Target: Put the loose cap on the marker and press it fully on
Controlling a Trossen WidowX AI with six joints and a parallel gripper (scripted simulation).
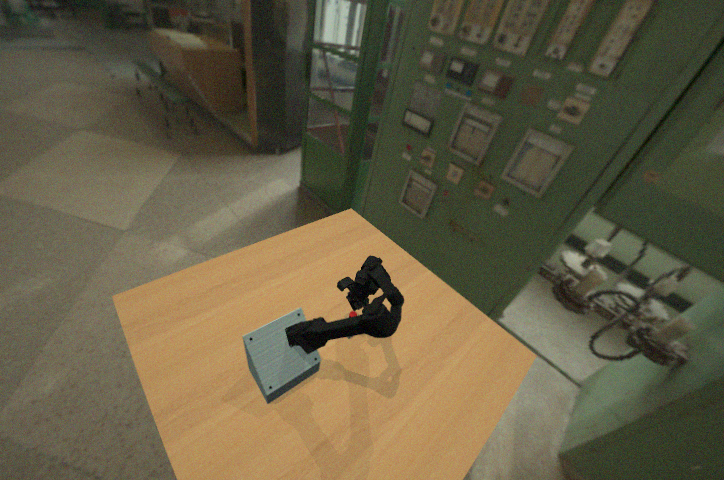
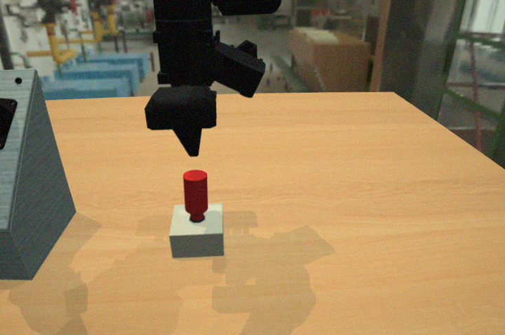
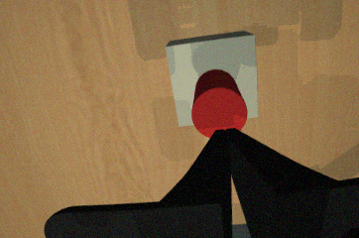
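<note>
My gripper tip is now 5 cm above the red marker cap.
</note>
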